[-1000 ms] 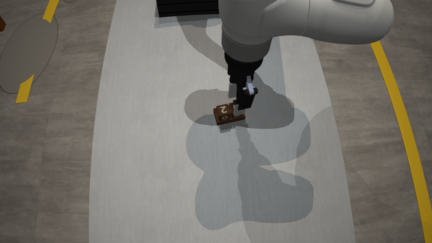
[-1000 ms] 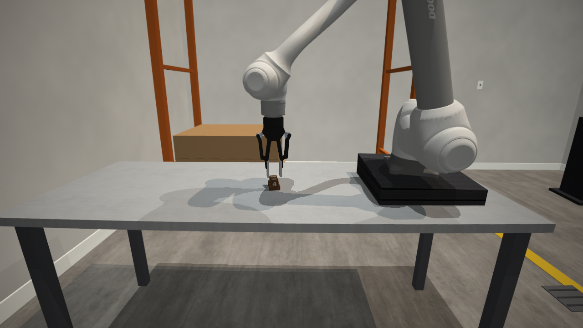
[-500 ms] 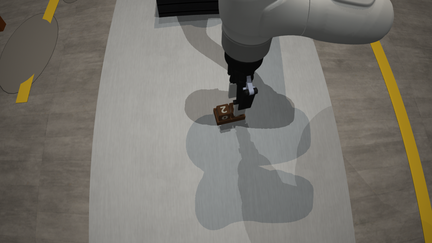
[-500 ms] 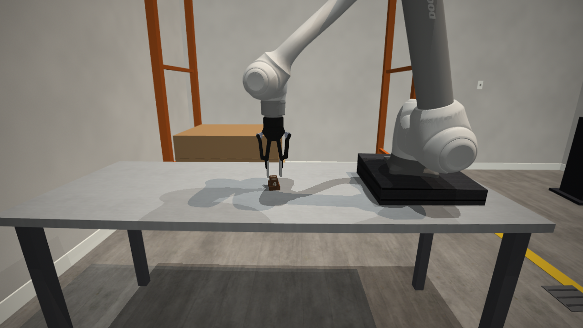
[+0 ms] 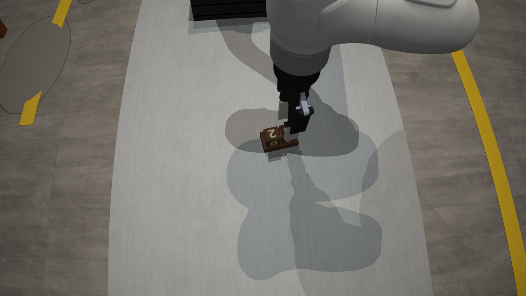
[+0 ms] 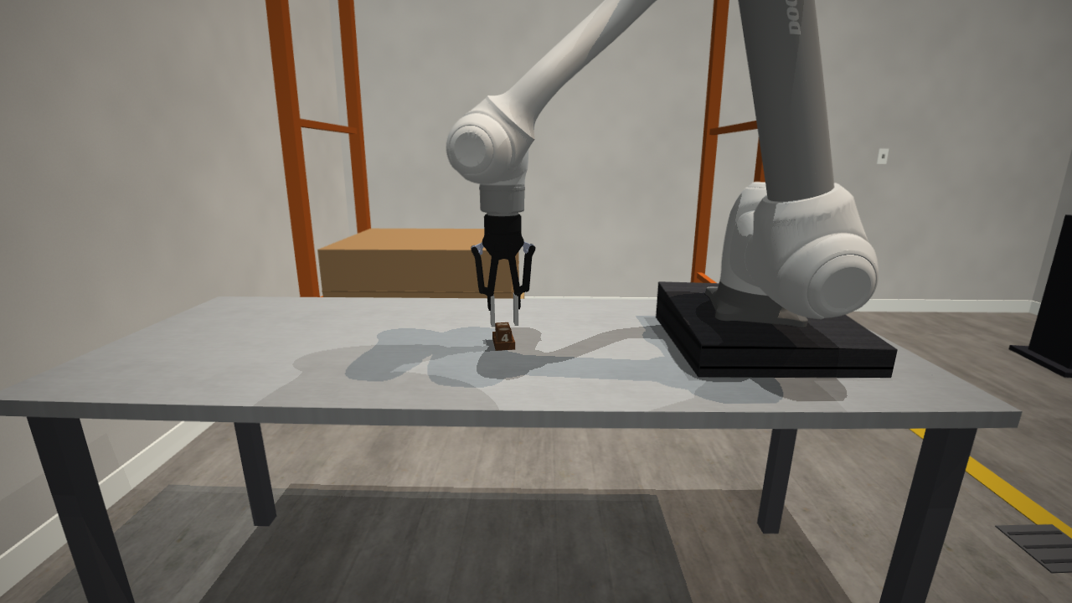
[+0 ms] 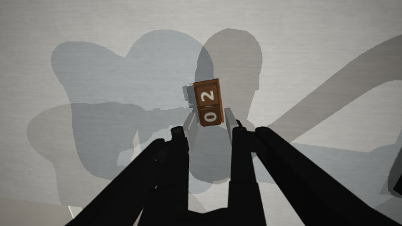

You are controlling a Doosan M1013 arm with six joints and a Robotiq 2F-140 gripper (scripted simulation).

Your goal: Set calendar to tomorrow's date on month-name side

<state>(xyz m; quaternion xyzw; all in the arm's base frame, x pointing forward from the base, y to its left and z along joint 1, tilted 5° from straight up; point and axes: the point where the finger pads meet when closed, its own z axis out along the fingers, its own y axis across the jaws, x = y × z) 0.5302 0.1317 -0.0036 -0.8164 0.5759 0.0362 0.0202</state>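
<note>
Now: hand 7 cm above the brown calendar tray, 2 cm to the left of it and 1 cm short of it.
</note>
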